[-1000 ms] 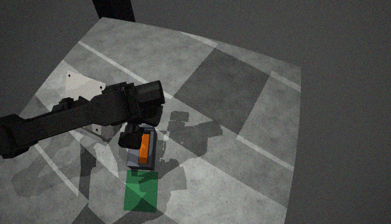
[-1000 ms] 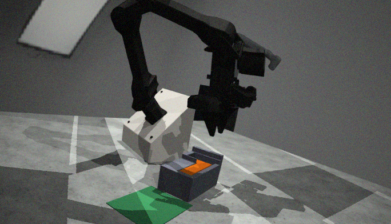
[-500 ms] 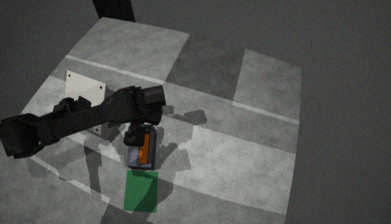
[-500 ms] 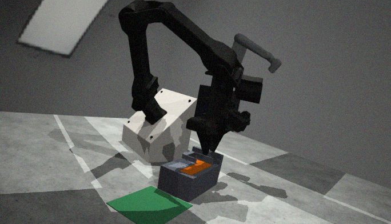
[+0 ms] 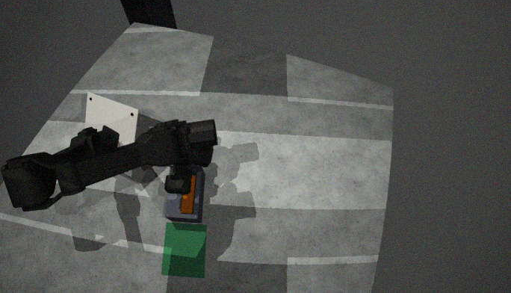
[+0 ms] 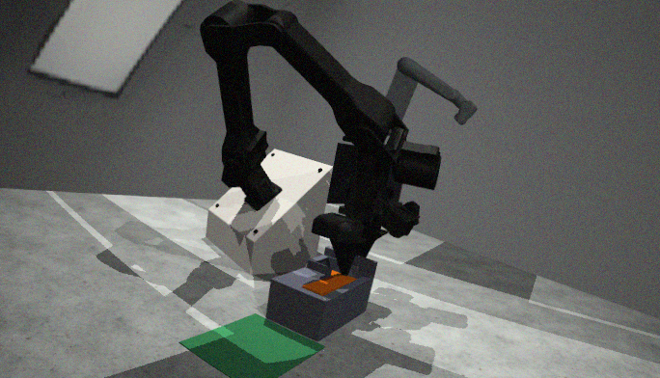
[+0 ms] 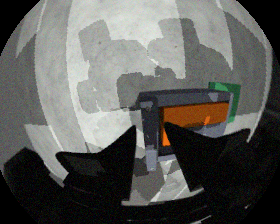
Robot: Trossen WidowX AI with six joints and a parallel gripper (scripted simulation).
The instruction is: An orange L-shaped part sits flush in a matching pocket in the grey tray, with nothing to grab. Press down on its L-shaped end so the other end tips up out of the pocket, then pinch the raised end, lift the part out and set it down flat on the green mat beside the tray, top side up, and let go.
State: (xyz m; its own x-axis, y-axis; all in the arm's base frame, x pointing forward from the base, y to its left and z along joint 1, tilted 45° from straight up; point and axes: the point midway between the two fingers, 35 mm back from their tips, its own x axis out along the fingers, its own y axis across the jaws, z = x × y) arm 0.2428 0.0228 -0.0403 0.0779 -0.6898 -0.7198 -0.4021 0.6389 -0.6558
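Right now the orange L-shaped part is 2 cm ahead of my gripper tip, 6 cm to the right of it and 1 cm below it. From my gripper tip the other things lie so: green mat: 8 cm ahead, 20 cm to the right, 8 cm below.
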